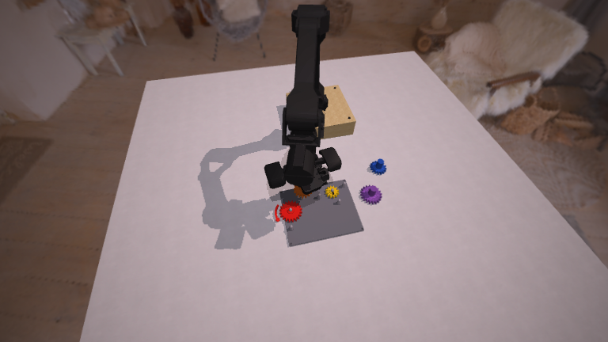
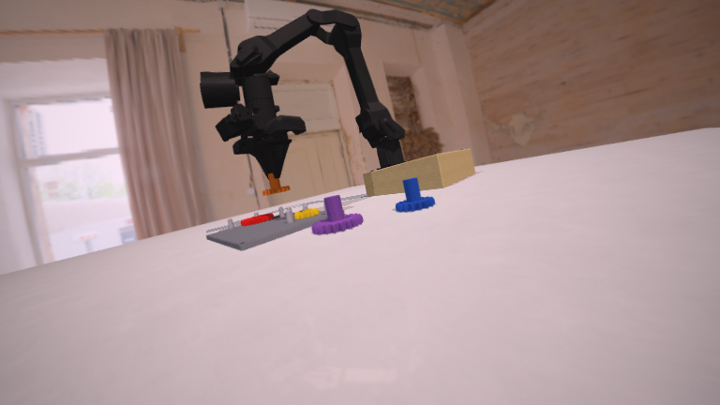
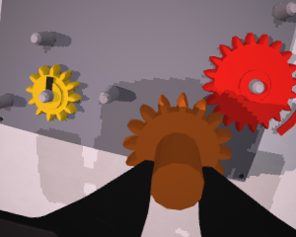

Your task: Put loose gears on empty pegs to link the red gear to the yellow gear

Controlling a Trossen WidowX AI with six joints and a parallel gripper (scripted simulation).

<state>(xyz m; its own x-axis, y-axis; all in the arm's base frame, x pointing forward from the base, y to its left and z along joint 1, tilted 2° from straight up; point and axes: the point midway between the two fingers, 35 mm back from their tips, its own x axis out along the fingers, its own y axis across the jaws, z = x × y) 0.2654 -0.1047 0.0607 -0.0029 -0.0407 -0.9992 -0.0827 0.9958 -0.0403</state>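
Now: gripper tip 27 cm to the right of the blue gear, 7 cm above it and 5 cm past it. Also, from my gripper tip: orange gear (1 cm below); red gear (7 cm below, 4 cm to the right, 3 cm ahead); yellow gear (9 cm to the left, 7 cm below).
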